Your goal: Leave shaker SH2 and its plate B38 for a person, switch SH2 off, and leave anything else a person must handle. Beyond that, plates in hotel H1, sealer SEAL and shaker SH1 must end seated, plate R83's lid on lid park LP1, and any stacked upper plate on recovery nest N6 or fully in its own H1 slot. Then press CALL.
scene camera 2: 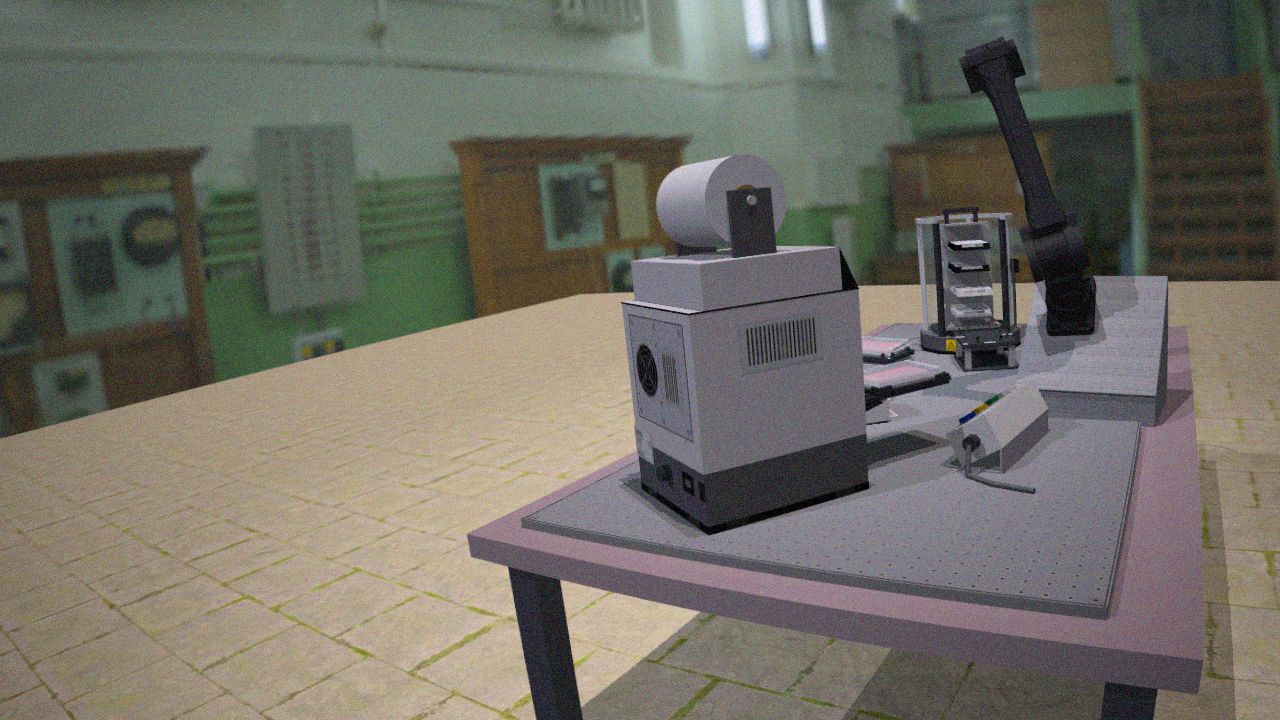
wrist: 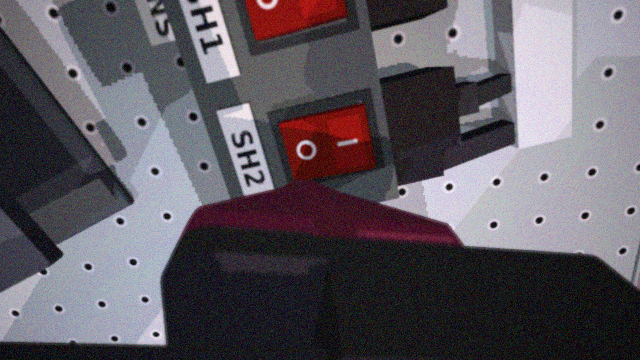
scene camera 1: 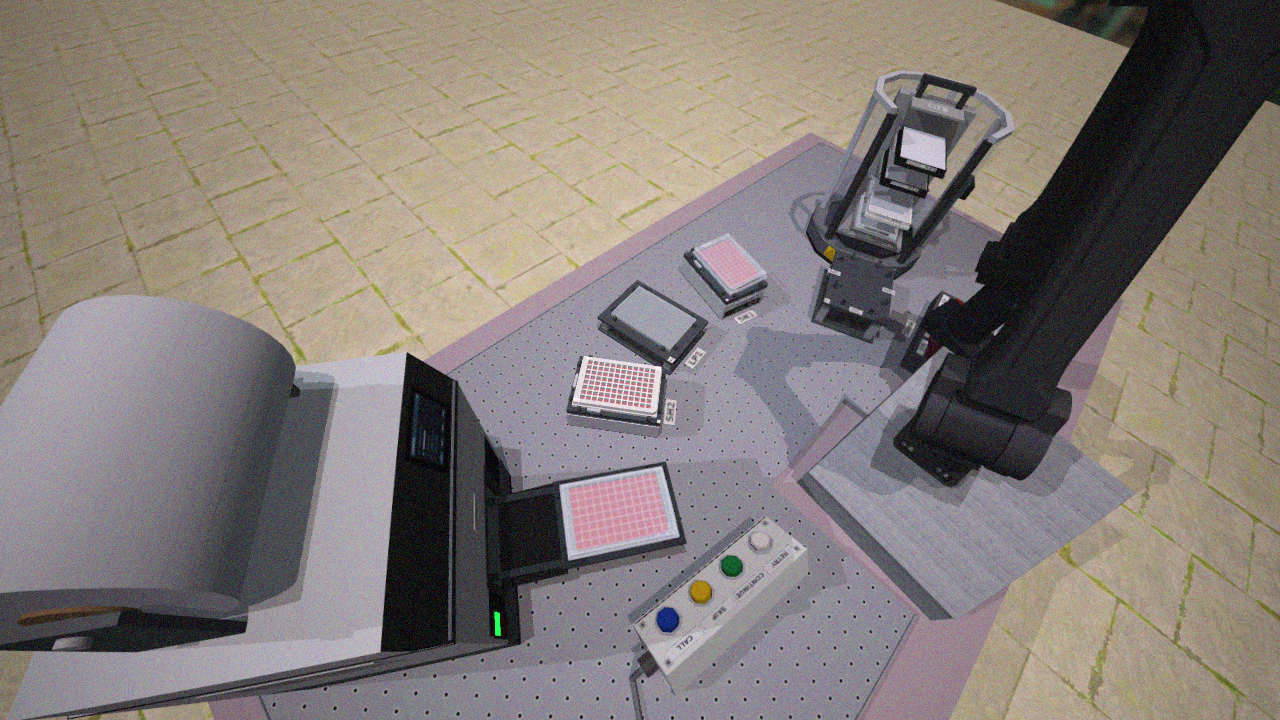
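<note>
In the wrist view the red rocker switch labelled SH2 sits right above my gripper. The switch is dark and unlit, with its O half on the left and its I half on the right. The SH1 switch sits above it on the same grey panel. My gripper is shut on nothing, and its maroon tip is just below the SH2 switch's lower edge.
Hotel H1 stands at the back right. A pink plate, a grey flat nest and a white-framed plate lie in a row. The sealer holds a pink plate on its tray. The button box is in front.
</note>
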